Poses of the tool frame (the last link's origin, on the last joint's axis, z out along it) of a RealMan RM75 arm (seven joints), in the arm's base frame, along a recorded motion.
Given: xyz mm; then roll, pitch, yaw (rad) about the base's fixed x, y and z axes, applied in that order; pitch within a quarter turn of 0, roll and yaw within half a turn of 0.
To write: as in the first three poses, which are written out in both.
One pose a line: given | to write
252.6 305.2 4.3 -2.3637 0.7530 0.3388 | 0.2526 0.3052 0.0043 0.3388 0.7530 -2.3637
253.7 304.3 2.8 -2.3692 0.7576 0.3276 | 0.2537 0.3043 0.0028 0.3276 0.7576 -2.3692
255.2 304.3 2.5 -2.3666 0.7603 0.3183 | 0.2552 0.3043 0.0025 0.3183 0.7603 -2.3666
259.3 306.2 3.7 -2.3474 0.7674 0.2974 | 0.2593 0.3062 0.0037 0.2974 0.7674 -2.3474
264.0 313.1 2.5 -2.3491 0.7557 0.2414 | 0.2640 0.3131 0.0025 0.2414 0.7557 -2.3491
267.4 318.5 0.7 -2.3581 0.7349 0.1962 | 0.2674 0.3185 0.0007 0.1962 0.7349 -2.3581
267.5 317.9 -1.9 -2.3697 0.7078 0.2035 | 0.2675 0.3179 -0.0019 0.2035 0.7078 -2.3697
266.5 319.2 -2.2 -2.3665 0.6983 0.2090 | 0.2665 0.3192 -0.0022 0.2090 0.6983 -2.3665
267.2 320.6 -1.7 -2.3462 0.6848 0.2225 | 0.2672 0.3206 -0.0017 0.2225 0.6848 -2.3462
